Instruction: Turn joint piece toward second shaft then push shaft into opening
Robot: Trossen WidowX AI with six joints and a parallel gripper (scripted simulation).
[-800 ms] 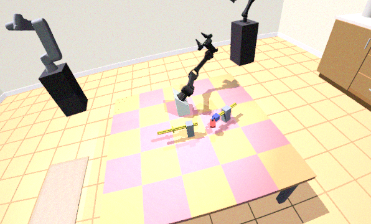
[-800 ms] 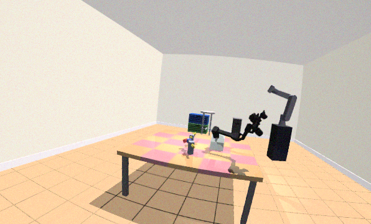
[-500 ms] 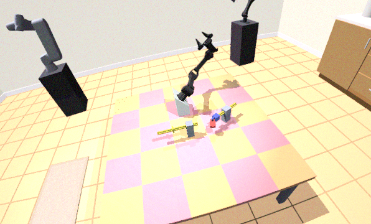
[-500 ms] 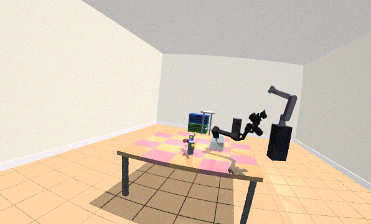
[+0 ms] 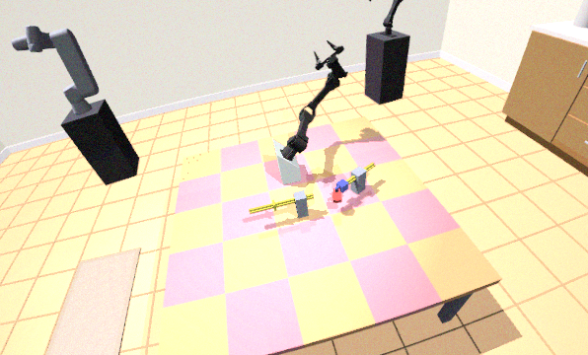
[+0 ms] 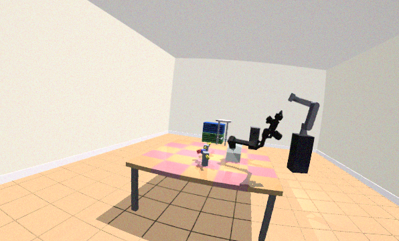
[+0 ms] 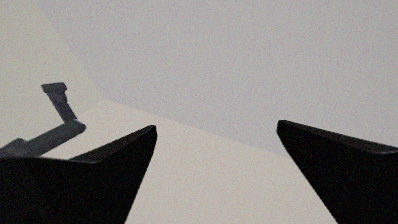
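Now: gripper tip 67 cm short of the dark red joint piece, 47 cm above it and 25 cm to the left of it.
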